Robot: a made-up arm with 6 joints. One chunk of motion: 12 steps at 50 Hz.
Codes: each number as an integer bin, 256 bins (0 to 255) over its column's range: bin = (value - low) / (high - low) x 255, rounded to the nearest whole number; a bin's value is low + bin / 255 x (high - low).
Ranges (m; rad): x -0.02..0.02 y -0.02..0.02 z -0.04..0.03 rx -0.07..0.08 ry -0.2..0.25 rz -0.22..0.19
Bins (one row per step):
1: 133 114 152 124 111 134
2: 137 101 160 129 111 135
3: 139 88 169 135 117 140
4: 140 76 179 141 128 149
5: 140 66 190 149 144 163
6: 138 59 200 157 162 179
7: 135 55 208 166 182 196
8: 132 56 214 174 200 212
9: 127 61 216 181 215 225
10: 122 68 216 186 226 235
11: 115 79 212 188 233 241
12: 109 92 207 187 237 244
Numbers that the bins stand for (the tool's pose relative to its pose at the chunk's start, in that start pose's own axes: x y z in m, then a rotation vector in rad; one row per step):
1: 0.0009 -0.0021 0.0017 0.0029 -0.0041 -0.0045
2: 0.0015 -0.0042 0.0039 0.0059 -0.0041 -0.0029
3: 0.0018 -0.0062 0.0064 0.0094 0.0065 0.0051
4: 0.0020 -0.0081 0.0091 0.0129 0.0259 0.0196
5: 0.0020 -0.0096 0.0122 0.0176 0.0541 0.0421
6: 0.0016 -0.0107 0.0149 0.0224 0.0859 0.0678
7: 0.0012 -0.0114 0.0171 0.0276 0.1212 0.0951
8: 0.0007 -0.0112 0.0187 0.0324 0.1529 0.1209
9: -0.0001 -0.0104 0.0193 0.0365 0.1794 0.1418
10: -0.0009 -0.0093 0.0193 0.0394 0.1988 0.1578
11: -0.0020 -0.0076 0.0182 0.0406 0.2112 0.1675
12: -0.0029 -0.0056 0.0168 0.0400 0.2182 0.1723

